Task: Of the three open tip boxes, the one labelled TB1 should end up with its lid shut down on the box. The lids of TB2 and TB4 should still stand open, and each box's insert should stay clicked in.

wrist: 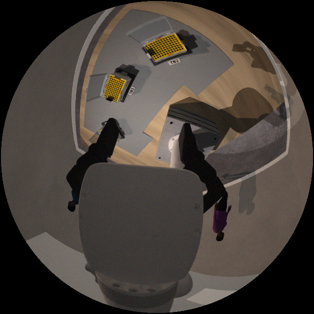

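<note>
The box labelled TB1 (pixel 116 87) is at the left of the wrist view, with a yellow insert seated in it. Its clear lid (pixel 94 86) stands open on the left side. The box labelled TB2 (pixel 165 47) is at the top, also with a yellow insert seated. Its clear lid (pixel 151 29) stands open on the far side. A third box (pixel 120 131) is mostly hidden behind the left finger; its label, lid and insert cannot be made out. My gripper (pixel 148 126) is wide open and empty, its fingers apart from TB1 and TB2.
The boxes stand on a grey mat (pixel 155 80) on a wooden table (pixel 220 42). A grey metal base plate with dark slots (pixel 165 134) lies behind the right finger. Dark shadows fall on the table at the right. Two human figures show low at the left and right.
</note>
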